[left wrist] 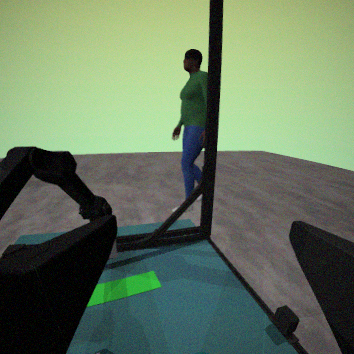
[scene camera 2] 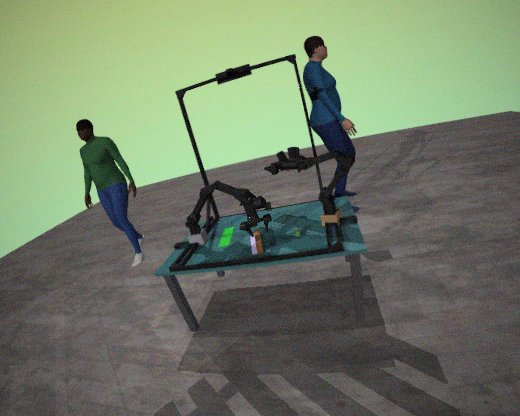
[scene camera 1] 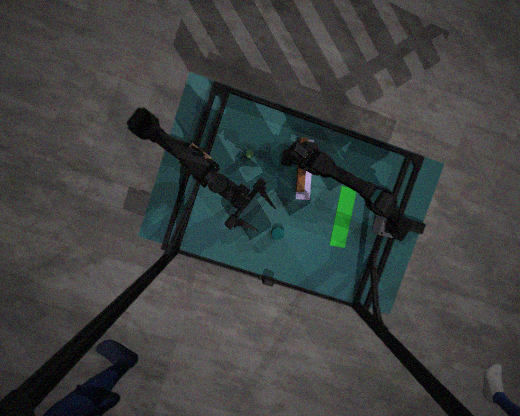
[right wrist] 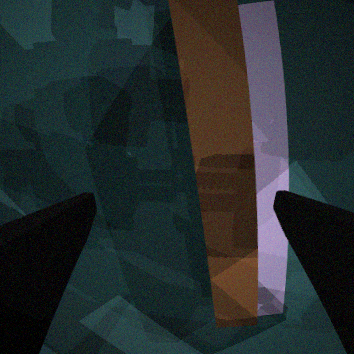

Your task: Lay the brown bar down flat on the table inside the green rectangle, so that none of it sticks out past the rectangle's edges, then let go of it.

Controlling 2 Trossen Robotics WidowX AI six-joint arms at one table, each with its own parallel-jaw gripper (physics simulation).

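Places are measured from the left arm's base along level axes (x ahead, y left, z up), in metres.
Pixels of known places: left gripper, fingertip midpoint: [left wrist: 203, 226] [scene camera 2: 267, 166] [scene camera 1: 266, 219]; right gripper, fingertip midpoint: [scene camera 2: 260, 234] [right wrist: 185, 200]; left arm's base at its link origin: [scene camera 2: 330, 212]; right arm's base at its link origin: [scene camera 2: 195, 232] [scene camera 1: 392, 226].
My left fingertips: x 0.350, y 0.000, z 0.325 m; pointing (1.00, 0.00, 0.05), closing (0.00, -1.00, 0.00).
Ahead of a thing's pixels: the offset from my left fingertips to its top centre. "spot": to the spot under its first point.
The brown bar @[dz -0.358, dx +0.023, dy +0.270 m] [scene camera 1: 300, 182] [scene camera 2: 258, 242] [right wrist: 222, 120] lies along a lilac strip [scene camera 1: 307, 190] [scene camera 2: 253, 245] [right wrist: 270, 100], covering part of it. The green rectangle [scene camera 1: 339, 237] [scene camera 2: 226, 237] [left wrist: 142, 284] lies on the table to the right of the bar in scene camera 1; no bar is on it. My right gripper [scene camera 1: 295, 156] [scene camera 2: 256, 227] [right wrist: 185, 200] is open above the bar; in its wrist view the bar runs between the fingertips, nearer the right one. My left gripper [scene camera 1: 264, 219] [scene camera 2: 270, 170] [left wrist: 203, 226] is open and empty, high over the table.
A small green cylinder @[dz -0.358, dx -0.187, dy +0.163 m] [scene camera 1: 249, 154] [scene camera 2: 297, 232] stands on the table, left of the bar in scene camera 1. A teal round object @[dz -0.361, dx +0.126, dy -0.033 m] [scene camera 1: 277, 231] is below the bar in that view. A black frame [scene camera 1: 320, 120] [left wrist: 215, 125] borders the table, with a small box @[spot: dz -0.364, dx +0.216, dy -0.214 m] [scene camera 1: 268, 277] [left wrist: 286, 320] on one side.
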